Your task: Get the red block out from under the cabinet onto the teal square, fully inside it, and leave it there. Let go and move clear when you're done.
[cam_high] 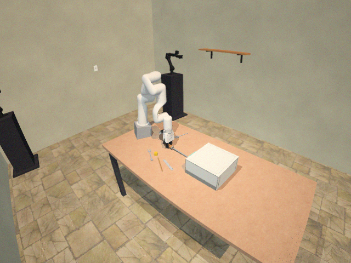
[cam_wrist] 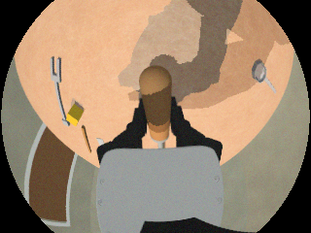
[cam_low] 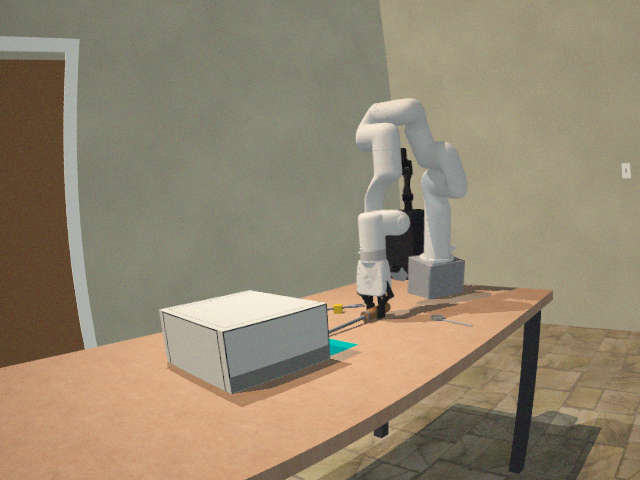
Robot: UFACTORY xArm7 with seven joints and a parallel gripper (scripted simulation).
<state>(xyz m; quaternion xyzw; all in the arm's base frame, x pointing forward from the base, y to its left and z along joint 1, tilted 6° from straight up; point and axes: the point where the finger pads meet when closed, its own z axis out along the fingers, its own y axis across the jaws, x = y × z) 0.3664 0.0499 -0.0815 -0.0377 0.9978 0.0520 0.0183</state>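
The long tool lies 130 mm ahead of my hand, 50 mm to the left of it and 10 mm below it. Round my hand: wrench: 20 mm behind, 190 mm to the right, 20 mm below; spoon: 80 mm behind, 200 mm to the left, 20 mm below; yellow cube: 10 mm ahead, 150 mm to the right, 10 mm below.
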